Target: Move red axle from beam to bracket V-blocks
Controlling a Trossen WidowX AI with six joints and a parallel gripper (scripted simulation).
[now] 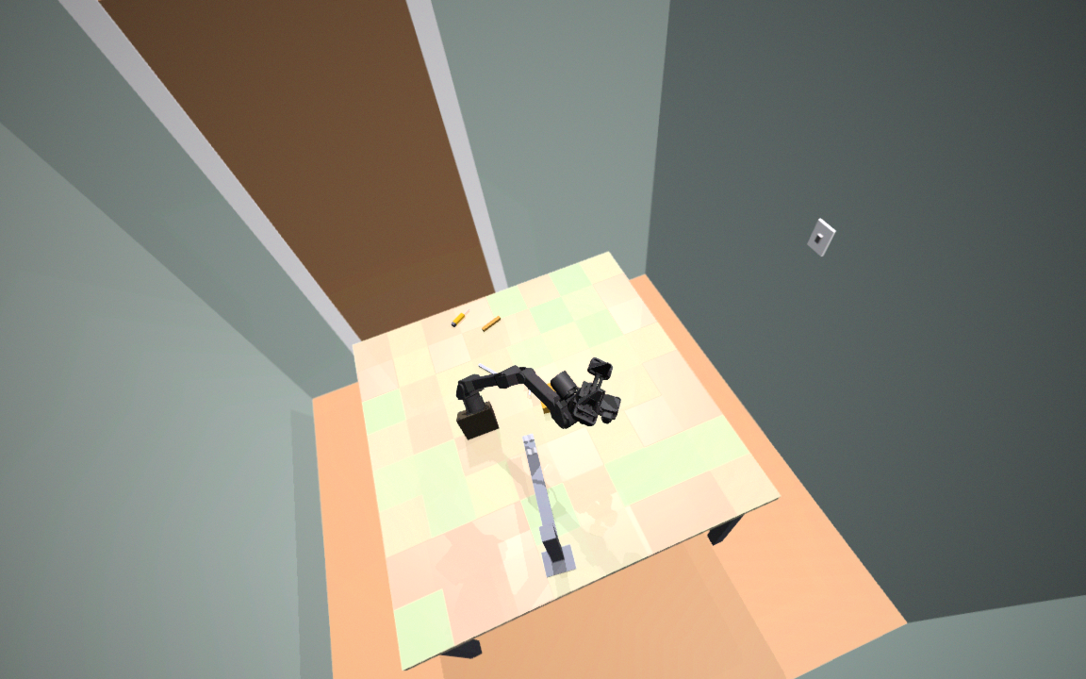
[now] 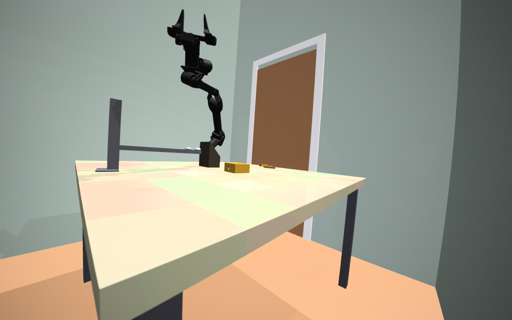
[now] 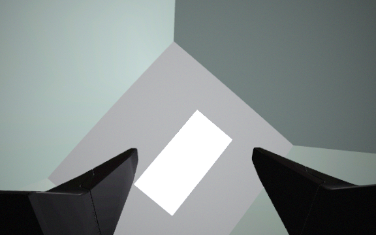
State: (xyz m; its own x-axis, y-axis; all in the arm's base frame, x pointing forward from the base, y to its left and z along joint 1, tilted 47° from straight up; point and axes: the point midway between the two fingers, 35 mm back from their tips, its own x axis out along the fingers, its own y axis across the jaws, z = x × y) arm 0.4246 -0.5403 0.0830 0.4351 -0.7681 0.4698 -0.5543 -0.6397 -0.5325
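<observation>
My gripper tip is 64 cm above the pale blue-white block, 42 cm to the right of it and 18 cm past it. From my gripper tip the other things lie so: thin grey bar 65 cm below, 56 cm to the left, 33 cm behind; beam 63 cm below, 34 cm to the left, 10 cm behind.
</observation>
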